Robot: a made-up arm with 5 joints.
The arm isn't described. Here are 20 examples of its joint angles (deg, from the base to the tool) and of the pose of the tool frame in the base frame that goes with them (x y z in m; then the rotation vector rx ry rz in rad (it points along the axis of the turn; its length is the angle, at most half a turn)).
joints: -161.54 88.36 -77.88 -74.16 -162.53
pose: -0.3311 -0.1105 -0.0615 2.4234 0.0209 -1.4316
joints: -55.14 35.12 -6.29 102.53 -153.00
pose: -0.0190 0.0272 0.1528 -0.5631 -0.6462 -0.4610
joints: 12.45 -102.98 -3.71 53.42 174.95
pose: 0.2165 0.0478 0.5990 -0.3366 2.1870 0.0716
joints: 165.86 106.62 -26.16 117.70 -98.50
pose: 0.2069 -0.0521 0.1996 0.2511 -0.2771 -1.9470
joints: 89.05 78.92 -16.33 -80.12 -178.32
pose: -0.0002 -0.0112 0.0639 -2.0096 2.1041 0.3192
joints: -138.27 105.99 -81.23 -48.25 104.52
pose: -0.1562 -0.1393 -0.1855 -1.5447 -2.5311 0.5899
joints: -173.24 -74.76 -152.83 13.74 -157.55
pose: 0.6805 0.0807 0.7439 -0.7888 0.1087 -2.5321
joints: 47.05 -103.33 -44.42 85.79 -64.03
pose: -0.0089 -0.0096 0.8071 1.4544 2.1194 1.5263
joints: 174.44 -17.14 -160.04 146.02 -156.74
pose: 0.0189 -0.0018 1.0348 2.8563 -0.7339 -0.8125
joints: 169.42 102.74 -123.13 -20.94 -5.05
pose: -0.5432 0.1015 -0.0853 -0.1169 -2.4212 -0.1243
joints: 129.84 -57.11 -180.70 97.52 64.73
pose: 0.3757 -0.4502 0.7976 -0.5857 -0.3739 0.2440
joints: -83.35 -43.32 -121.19 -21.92 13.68
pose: -0.0203 0.1743 1.0993 -0.0872 0.0986 1.9233
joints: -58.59 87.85 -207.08 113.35 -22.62
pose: 0.3281 -0.5374 0.5829 2.9223 -0.9487 0.1198
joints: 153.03 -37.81 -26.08 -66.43 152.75
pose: -0.2926 0.1489 0.6004 -1.0561 -0.0026 2.0307
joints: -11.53 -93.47 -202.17 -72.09 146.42
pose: -0.5107 0.1042 0.0914 -0.5768 2.9603 -0.0782
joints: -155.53 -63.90 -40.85 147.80 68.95
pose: -0.1638 -0.0746 0.6522 0.9578 2.3425 0.7266
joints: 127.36 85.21 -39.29 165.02 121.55
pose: 0.0021 -0.0027 0.0932 -0.5725 -0.0291 1.1719
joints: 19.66 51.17 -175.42 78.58 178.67
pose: 0.5681 0.2030 0.8180 -0.4280 2.3106 0.1576
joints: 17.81 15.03 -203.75 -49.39 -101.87
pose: -0.1347 -0.0433 1.0105 -0.5691 -0.9794 1.5144
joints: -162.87 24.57 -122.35 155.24 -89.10
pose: -0.4966 -0.1531 0.6627 -1.7835 1.3383 -0.7182
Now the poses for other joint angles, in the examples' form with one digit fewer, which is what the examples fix.
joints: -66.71 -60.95 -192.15 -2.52 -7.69
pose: -0.279 0.648 0.546 -1.303 0.737 1.537
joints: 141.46 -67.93 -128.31 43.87 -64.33
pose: 0.340 -0.271 0.995 0.123 -0.538 -1.756
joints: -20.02 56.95 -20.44 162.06 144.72
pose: 0.022 -0.008 0.174 -0.045 0.334 -0.956
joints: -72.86 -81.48 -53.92 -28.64 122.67
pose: -0.011 0.036 0.927 0.047 0.345 -2.254
